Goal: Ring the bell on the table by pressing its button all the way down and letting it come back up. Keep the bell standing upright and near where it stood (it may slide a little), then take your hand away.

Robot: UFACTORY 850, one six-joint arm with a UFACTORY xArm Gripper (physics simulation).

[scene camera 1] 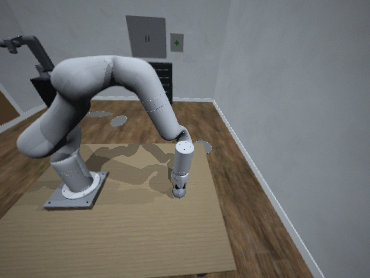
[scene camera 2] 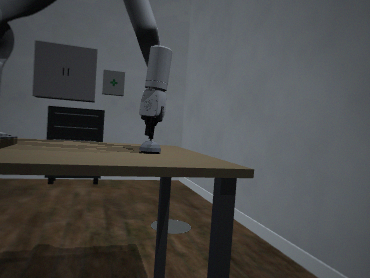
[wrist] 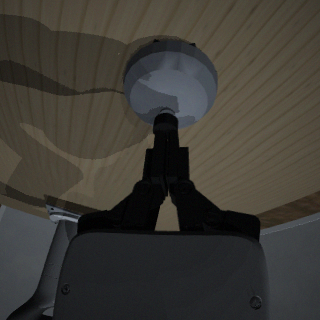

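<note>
The bell [scene camera 1: 179, 193] [scene camera 2: 150, 148] [wrist: 172, 85] is a grey-blue dome that stands upright on the table [scene camera 1: 125, 240] [scene camera 2: 90, 159] [wrist: 270, 110]. Its small black button [wrist: 166, 121] is at the top centre of the dome, on a short thin stem. My gripper [scene camera 2: 150, 136] [wrist: 168, 142] is shut and empty, pointing down right over the bell. In the wrist view the fingertips meet the button and overlap part of it. In scene camera 2 they appear to touch it. How far the button is pressed cannot be told.
The arm's base plate [scene camera 1: 95, 197] is bolted to the table, left of the bell in scene camera 1. The table's right edge runs to the right of the bell. A wall cabinet [scene camera 1: 146, 37] [scene camera 2: 65, 72] and a dark drawer unit [scene camera 2: 75, 122] are in the background.
</note>
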